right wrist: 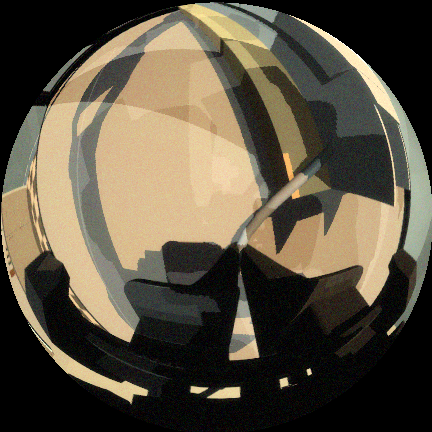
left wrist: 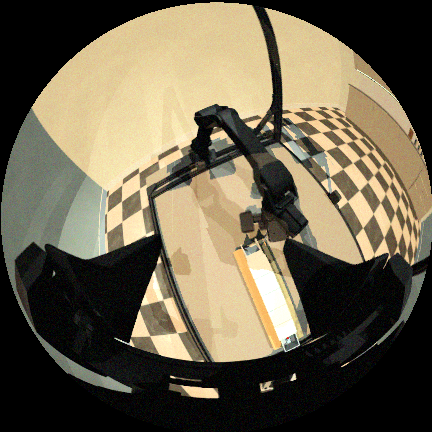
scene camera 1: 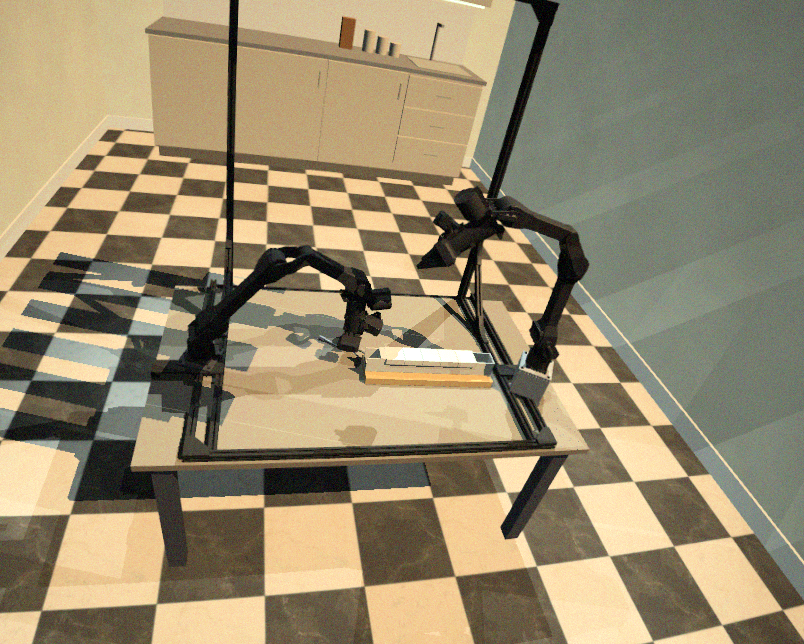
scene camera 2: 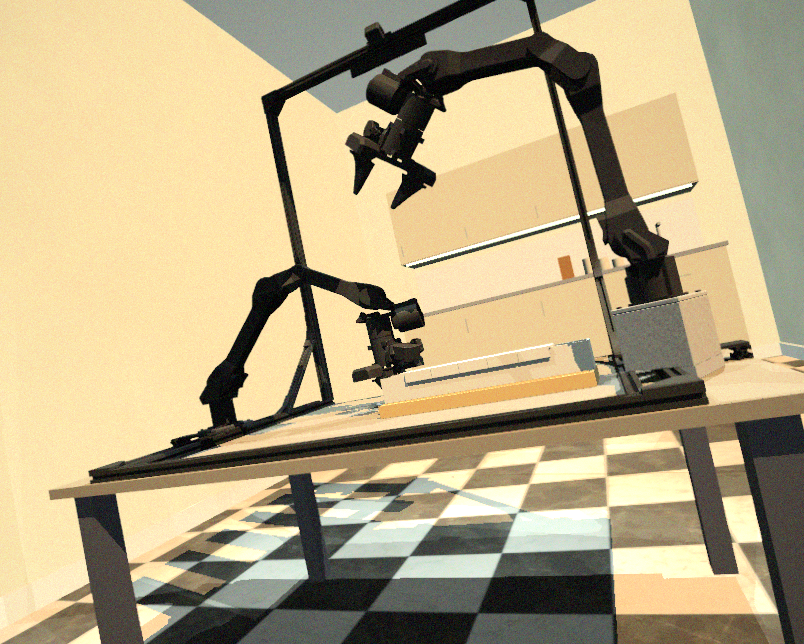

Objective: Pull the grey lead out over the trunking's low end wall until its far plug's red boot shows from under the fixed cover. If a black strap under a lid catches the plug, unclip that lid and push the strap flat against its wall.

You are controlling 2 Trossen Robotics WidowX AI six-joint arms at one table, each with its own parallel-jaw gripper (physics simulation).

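Frame: origin at the left arm's base, x right, y ahead, z up, level; centimetres.
Where they show: left gripper, fingertip midpoint: [left wrist: 224, 243] [scene camera 1: 419, 263] [scene camera 2: 374, 201]; right gripper, fingertip midpoint: [right wrist: 237, 248]; left arm's base at its link origin: [left wrist: 280, 380] [scene camera 1: 536, 364] [scene camera 2: 658, 300]; right arm's base at its link origin: [left wrist: 204, 155] [scene camera 1: 200, 355] [scene camera 2: 225, 425].
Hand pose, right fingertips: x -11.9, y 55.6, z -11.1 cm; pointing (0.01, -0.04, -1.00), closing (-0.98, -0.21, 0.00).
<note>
Each offset is from my right fingertips to the top centre of the thing. "spot": to the spot under its first point.
The trunking @[dx +3.1, dy -24.6, dz +7.4 cm] [scene camera 1: 429, 365] [scene camera 2: 483, 376] [left wrist: 266, 275] [right wrist: 350, 165] lies on the table with white lids @[dx +2.9, dy -24.2, dz +7.4 cm] [scene camera 1: 429, 355] [left wrist: 272, 295] along its top. The lids look down. The grey lead @[spot: dx -0.8, dy -4.2, dz +2.4 cm] [right wrist: 280, 197] comes out at the trunking's left end in the scene camera 1 view and runs to my right gripper [right wrist: 237, 248] [left wrist: 253, 239]. This gripper is low beside that end, its fingertips shut on the lead. The part beyond the fingers is hidden. My left gripper [scene camera 2: 375, 199] [left wrist: 224, 243] is open and empty, high above the table. A small red spot @[spot: dx +11.6, dy -40.3, dz +3.7 cm] [left wrist: 288, 340] shows in the trunking's other open end. No black strap can be made out.
An orange strip @[spot: dx -1.8, dy -26.6, dz +2.1 cm] [scene camera 1: 429, 379] [scene camera 2: 489, 394] [left wrist: 256, 297] runs along the trunking's near side. A yellowish strip [right wrist: 260, 80] runs along its other side. The black table frame [scene camera 1: 362, 453] surrounds the work area, with upright posts [scene camera 1: 230, 167] behind. The left arm's grey mounting block [scene camera 1: 530, 383] stands near the trunking's right end.
</note>
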